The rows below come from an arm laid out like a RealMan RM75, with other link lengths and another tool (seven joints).
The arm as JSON. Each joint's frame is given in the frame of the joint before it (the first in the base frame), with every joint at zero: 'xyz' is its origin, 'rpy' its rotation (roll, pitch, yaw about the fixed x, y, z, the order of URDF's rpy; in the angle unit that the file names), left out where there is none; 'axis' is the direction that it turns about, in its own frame. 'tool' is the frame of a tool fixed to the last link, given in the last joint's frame.
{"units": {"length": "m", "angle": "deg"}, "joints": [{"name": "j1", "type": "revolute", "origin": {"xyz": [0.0, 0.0, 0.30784], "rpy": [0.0, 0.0, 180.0]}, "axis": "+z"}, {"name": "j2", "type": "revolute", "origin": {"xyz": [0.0, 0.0, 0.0], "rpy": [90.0, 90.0, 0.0]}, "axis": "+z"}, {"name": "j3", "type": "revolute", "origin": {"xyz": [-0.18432, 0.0, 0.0], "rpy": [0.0, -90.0, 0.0]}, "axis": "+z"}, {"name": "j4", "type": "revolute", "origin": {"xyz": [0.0, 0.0, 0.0], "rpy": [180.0, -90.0, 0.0]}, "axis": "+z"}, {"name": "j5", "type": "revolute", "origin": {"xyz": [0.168, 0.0, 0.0], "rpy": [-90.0, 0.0, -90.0]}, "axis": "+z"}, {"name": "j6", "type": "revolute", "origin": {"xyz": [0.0, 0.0, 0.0], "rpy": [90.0, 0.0, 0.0]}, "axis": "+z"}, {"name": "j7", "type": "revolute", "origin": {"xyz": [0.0, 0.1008, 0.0], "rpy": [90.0, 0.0, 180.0]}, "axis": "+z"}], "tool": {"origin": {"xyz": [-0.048, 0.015, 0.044], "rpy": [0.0, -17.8, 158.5]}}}
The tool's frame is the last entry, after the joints.
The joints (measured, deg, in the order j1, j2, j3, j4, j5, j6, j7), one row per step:
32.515 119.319 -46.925 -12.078 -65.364 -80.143 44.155
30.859 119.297 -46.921 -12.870 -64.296 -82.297 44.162
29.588 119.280 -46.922 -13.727 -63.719 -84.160 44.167
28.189 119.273 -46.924 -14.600 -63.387 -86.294 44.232
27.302 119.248 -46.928 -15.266 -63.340 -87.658 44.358
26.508 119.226 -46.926 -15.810 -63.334 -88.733 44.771
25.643 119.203 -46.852 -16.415 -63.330 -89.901 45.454
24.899 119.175 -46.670 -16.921 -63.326 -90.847 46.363
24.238 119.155 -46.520 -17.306 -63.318 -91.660 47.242
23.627 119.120 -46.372 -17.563 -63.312 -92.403 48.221
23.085 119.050 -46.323 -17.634 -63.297 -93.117 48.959
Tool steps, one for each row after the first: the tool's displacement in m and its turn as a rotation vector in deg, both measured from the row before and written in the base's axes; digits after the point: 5 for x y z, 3 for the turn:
0.00393 -0.00624 0.00673 1.392 1.302 0.395
0.00212 -0.00544 0.00526 1.090 0.788 0.758
0.00214 -0.00666 0.00487 0.905 0.752 0.968
0.00113 -0.00434 0.00301 0.478 0.353 0.735
0.00138 -0.00355 0.00251 0.163 0.463 0.426
0.00163 -0.00374 0.00303 0.078 0.675 0.382
0.00177 -0.00290 0.00301 -0.068 0.814 0.136
0.00170 -0.00257 0.00250 -0.162 0.784 0.050
0.00184 -0.00233 0.00227 -0.311 0.865 -0.060
0.00174 -0.00236 0.00165 -0.323 0.708 -0.029

